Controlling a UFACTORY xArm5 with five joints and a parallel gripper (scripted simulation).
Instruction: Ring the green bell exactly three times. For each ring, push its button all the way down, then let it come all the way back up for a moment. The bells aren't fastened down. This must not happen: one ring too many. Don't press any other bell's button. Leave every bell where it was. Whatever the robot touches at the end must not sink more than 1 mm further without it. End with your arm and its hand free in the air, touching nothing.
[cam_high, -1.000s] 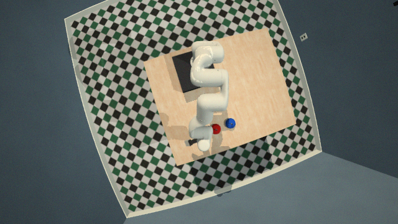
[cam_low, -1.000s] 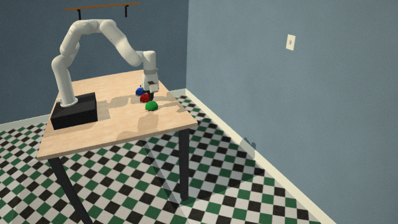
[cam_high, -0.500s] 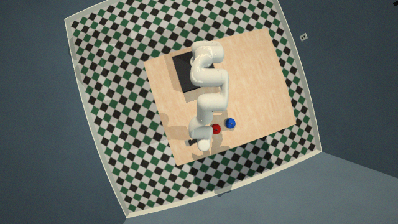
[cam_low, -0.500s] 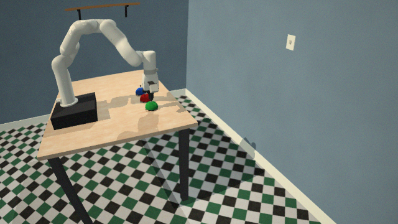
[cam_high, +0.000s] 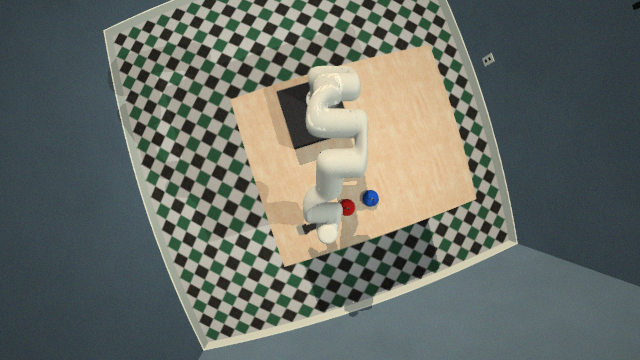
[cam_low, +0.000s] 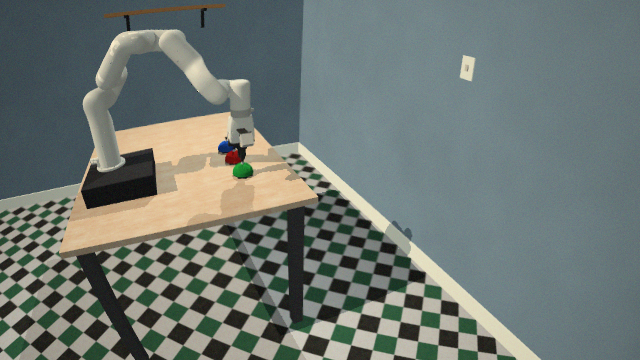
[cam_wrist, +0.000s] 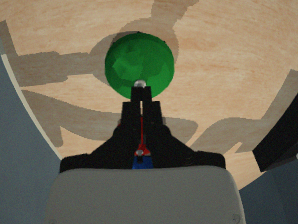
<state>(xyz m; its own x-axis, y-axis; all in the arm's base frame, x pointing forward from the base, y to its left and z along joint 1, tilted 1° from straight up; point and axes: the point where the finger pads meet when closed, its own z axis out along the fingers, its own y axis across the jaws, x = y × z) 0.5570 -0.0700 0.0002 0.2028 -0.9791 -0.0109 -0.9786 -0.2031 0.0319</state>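
Right now my hand is 50 mm above the green bell. Also, from my hand: blue bell 260 mm to the left, 50 mm below, 50 mm behind; red bell 130 mm to the left, 50 mm below, 20 mm behind.
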